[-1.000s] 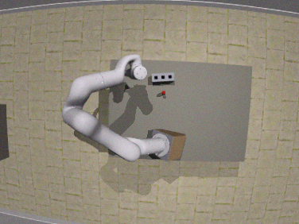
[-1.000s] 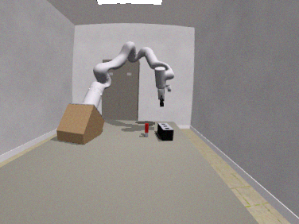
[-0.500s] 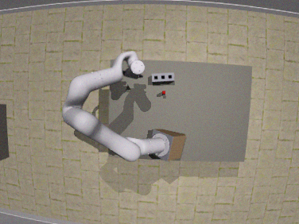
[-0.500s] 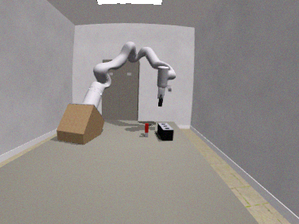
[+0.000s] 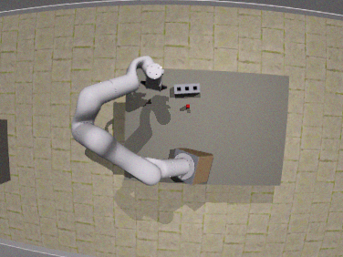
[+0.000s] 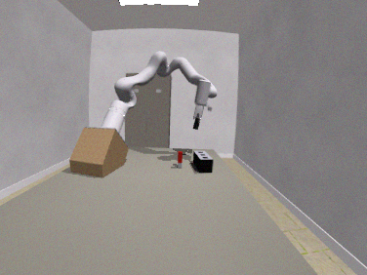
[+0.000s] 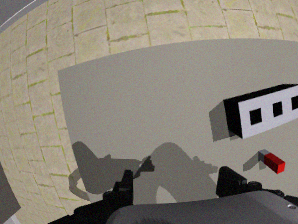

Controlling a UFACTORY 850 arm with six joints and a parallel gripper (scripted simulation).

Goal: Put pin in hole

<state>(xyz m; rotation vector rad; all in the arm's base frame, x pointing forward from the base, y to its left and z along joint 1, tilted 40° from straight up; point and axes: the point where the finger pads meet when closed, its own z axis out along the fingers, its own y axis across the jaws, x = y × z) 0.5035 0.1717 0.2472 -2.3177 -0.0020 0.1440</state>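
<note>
The pin lies 25 cm to the right of my hand, 15 cm below it and 8 cm behind it. The rest, counted from my hand: block: 22 cm to the right, 18 cm below, 5 cm ahead.
</note>
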